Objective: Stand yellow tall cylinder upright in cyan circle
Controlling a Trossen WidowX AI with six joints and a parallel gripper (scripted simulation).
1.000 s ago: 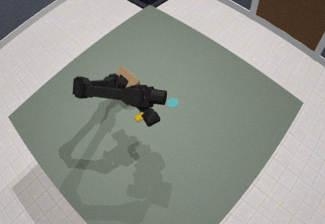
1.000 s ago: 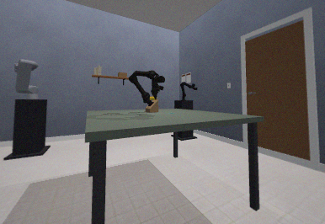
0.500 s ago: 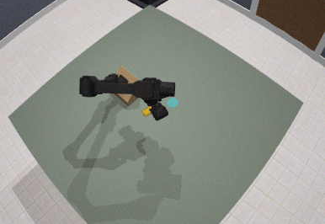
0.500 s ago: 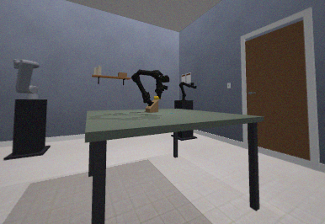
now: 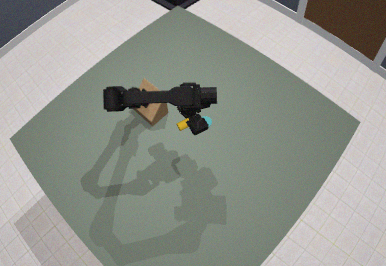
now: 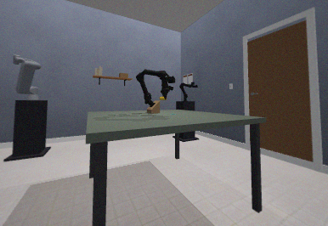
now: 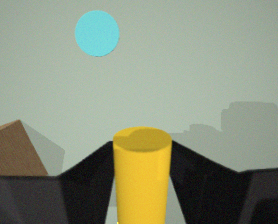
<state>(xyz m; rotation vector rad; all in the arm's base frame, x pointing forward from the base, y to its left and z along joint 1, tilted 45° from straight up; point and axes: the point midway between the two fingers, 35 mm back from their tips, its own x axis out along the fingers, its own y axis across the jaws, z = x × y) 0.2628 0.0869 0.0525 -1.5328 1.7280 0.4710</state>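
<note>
Right now the cyan circle is 2 cm behind my hand, 11 cm to the left of it and 18 cm below it. The rest, counted from my hand: yellow tall cylinder: 1 cm behind, 2 cm to the right, 2 cm below.
</note>
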